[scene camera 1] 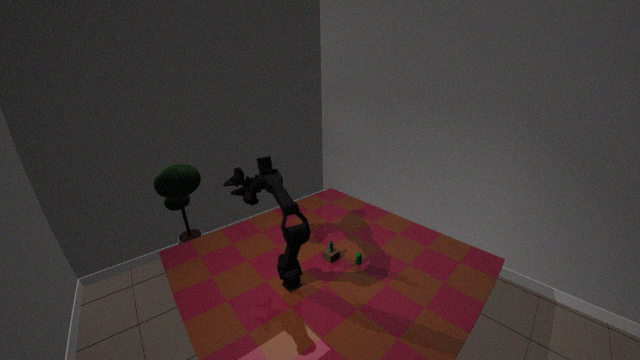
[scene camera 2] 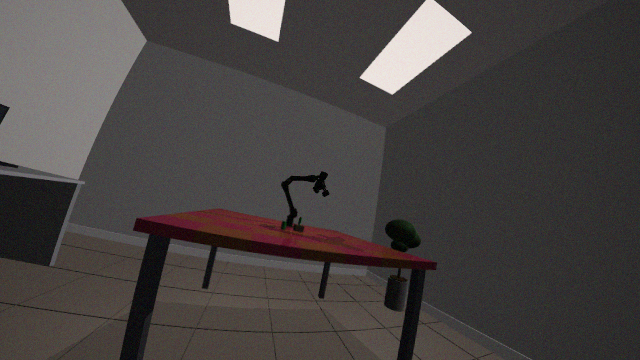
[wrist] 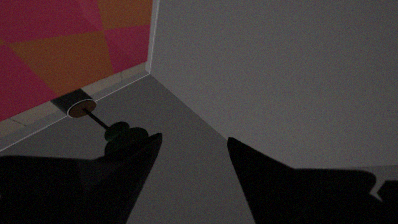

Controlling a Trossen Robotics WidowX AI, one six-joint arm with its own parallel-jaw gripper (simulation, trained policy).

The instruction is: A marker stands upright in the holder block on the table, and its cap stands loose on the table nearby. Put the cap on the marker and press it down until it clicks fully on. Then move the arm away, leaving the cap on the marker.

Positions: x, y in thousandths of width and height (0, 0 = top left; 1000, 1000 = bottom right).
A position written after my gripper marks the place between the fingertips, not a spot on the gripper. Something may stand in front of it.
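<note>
My gripper (scene camera 1: 355, 526), (wrist: 491, 623): visible in both views.
</note>
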